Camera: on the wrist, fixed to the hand. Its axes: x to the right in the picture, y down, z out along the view.
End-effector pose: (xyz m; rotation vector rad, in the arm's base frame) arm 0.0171 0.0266 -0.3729 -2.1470 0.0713 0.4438
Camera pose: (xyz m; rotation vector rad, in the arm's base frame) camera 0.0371 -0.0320 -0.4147 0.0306 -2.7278 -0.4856
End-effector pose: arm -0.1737 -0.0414 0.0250 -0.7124 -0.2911 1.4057
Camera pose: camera -0.2006 -0.0249 -0.0427 0.7159 -1.2127 -1.3111
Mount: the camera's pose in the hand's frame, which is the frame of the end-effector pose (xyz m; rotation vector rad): 0.0262 0.0626 -0.0313 -0.0116 -0.9299 -2.9679
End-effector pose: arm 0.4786 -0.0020 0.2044 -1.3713 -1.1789 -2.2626
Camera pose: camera 0.4807 -0.0605 0.2508 -0.3060 1.0248 -0.0213
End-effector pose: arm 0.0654 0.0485 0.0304 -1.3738 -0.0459 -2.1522
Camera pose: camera 0.0622 -0.0255 0.0208 0.5069 1.2465 0.2931
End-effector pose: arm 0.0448 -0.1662 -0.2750 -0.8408 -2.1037 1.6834
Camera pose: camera 0.0580 -0.1174 -0.3300 2.2685 -0.8884 -0.1486
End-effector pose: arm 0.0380 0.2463 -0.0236 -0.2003 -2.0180 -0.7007
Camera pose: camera 0.0730 0.2768 0.0350 -1.6819 0.5601 1.0551
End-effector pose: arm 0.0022 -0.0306 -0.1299 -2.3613 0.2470 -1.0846
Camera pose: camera -0.0007 -0.1053 -0.1292 0.5730 2.3481 -0.0115
